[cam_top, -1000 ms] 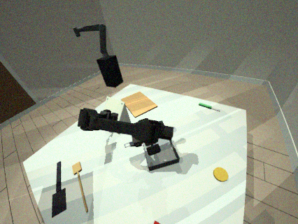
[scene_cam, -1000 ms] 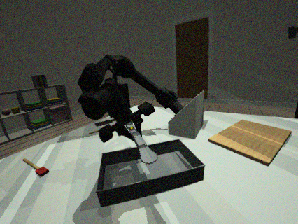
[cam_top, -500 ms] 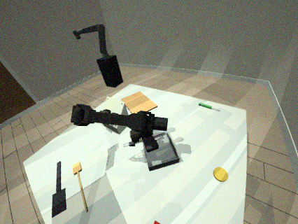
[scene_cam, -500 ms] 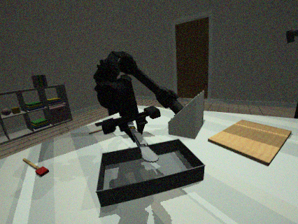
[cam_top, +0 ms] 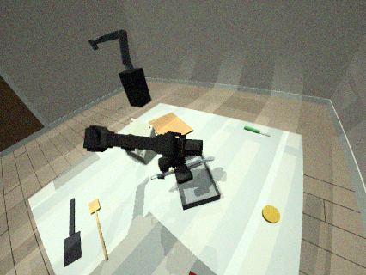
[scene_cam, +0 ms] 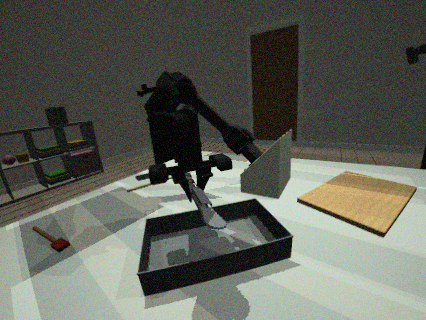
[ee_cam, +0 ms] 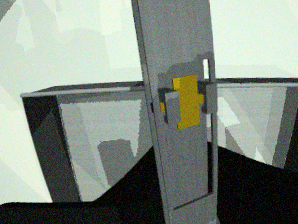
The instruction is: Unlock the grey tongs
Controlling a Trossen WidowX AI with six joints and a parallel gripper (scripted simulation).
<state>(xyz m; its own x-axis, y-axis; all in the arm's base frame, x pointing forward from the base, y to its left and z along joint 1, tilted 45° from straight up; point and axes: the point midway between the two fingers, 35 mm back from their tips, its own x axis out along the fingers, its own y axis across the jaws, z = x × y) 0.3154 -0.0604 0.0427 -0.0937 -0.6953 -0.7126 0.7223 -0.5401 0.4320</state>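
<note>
Now: gripper tip 3 cm past the yellow lock piece, 3 cm to the left of it and 4 cm below it. Also, from my gripper tip: black spatula: 36 cm behind, 45 cm to the right, 10 cm below; grey roasting tin: 3 cm ahead, 6 cm to the left, 7 cm below; wooden board: 35 cm behind, 41 cm to the left, 9 cm below.
</note>
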